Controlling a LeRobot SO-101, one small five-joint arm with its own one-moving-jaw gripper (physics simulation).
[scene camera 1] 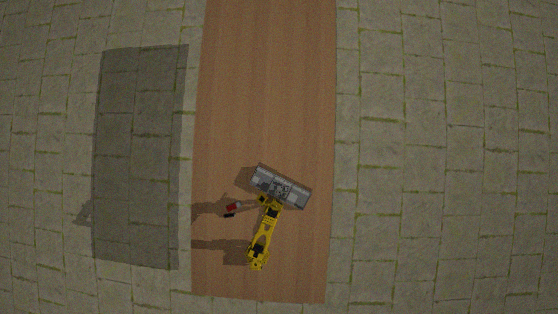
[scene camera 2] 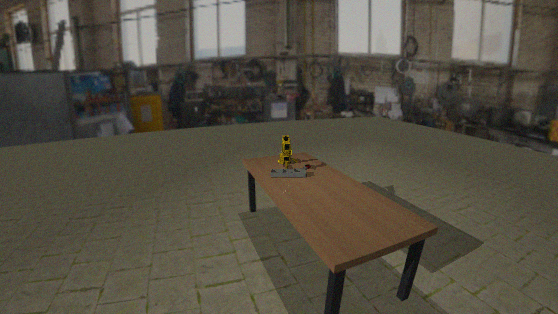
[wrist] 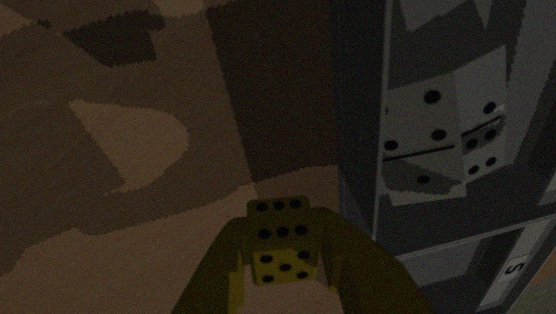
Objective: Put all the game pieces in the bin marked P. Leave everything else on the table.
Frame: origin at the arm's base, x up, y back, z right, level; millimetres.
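Where they show: hand, its tool point: [scene camera 2: 287, 167] [wrist: 249, 234].
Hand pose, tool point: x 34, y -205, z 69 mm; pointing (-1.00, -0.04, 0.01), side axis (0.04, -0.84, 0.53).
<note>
Things, the pixels of their top centre, and the offset from my tool point. Level surfaces: height alone.
- yellow die with black pips, centre of its top: [wrist: 286, 268] dx +11, dy -6, dz +5 mm
- grey three-compartment bin, centre of its top: [wrist: 552, 147] [scene camera 1: 280, 188] [scene camera 2: 288, 170] dx +5, dy -74, dz +22 mm
- S label, centre of its top: [wrist: 514, 268] dx -6, dy -68, dz +112 mm
- red-and-white block, centre of its top: [scene camera 1: 233, 206] [scene camera 2: 307, 166] dx -21, dy +17, dz -178 mm
- small black block, centre of its top: [scene camera 1: 229, 215] dx -20, dy +58, dz -196 mm
- wooden table, height of its surface: dx -35 mm
My gripper [wrist: 281, 245] is shut on a yellow die with black pips [wrist: 283, 219], which sits between the two jaw tips at the bottom middle of the wrist view. In the wrist view the die is drawn over the table, left of the grey three-compartment bin [wrist: 357, 100] [scene camera 1: 305, 201] [scene camera 2: 288, 175]. Two whitish dominoes, one [wrist: 412, 120] on the left and one [wrist: 484, 85] beside it, lie in the middle compartment. An S label [wrist: 515, 268] marks the neighbouring compartment. The P mark is not readable. In scene camera 1 the wrist hides the jaws and die near the bin's near edge.
A red-and-white block [scene camera 1: 232, 206] [scene camera 2: 308, 166] and a small black block [scene camera 1: 229, 215] lie on the wooden table [scene camera 1: 265, 90] [scene camera 2: 350, 210], left of the arm. The yellow arm [scene camera 1: 265, 230] [scene camera 2: 286, 149] stands near the table's end. Heavy shadows cross the bin and table.
</note>
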